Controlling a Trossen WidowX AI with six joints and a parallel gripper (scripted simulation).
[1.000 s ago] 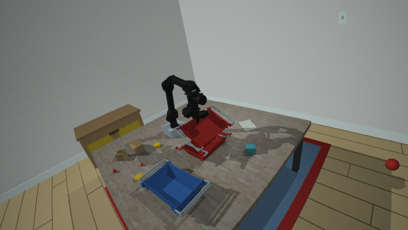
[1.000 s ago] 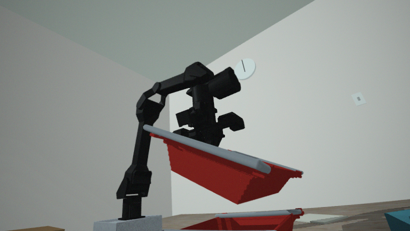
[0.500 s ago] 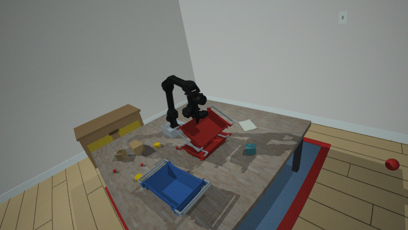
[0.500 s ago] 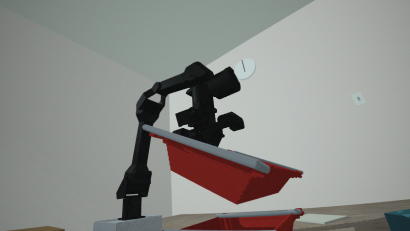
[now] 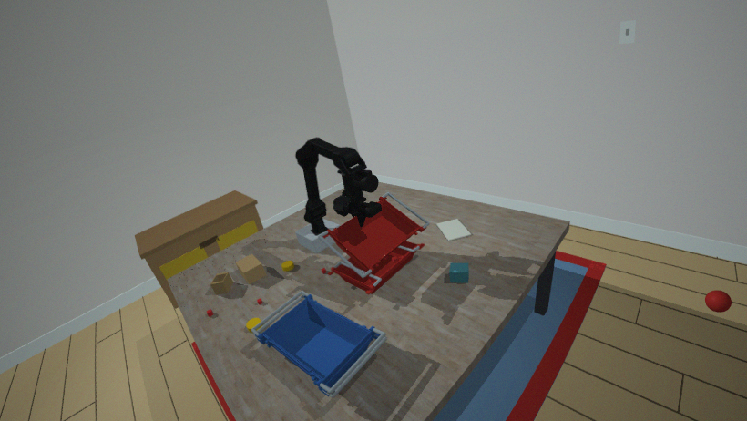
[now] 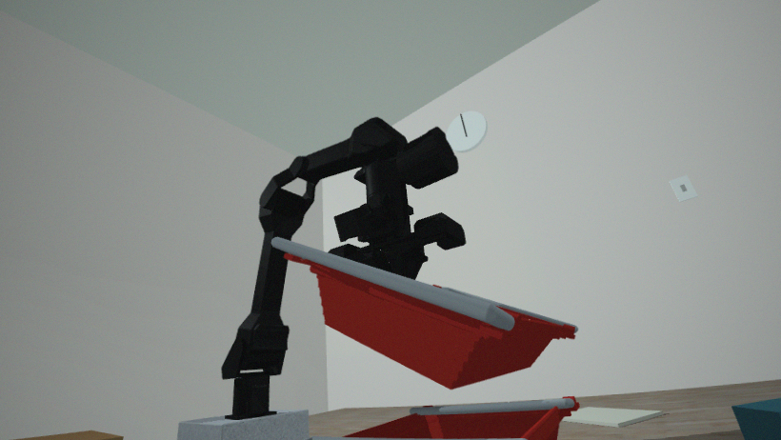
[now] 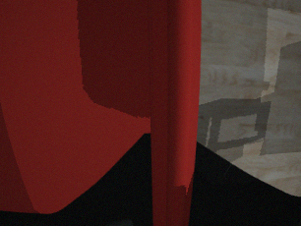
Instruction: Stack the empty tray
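Right now my gripper tip is 80 mm short of the red tray, 20 mm to the right of it and 10 mm above it. The rest, counted from my gripper tip: teal cube: 300 mm ahead, 170 mm to the left, 160 mm below; white sheet: 390 mm to the left, 180 mm below, 60 mm ahead.
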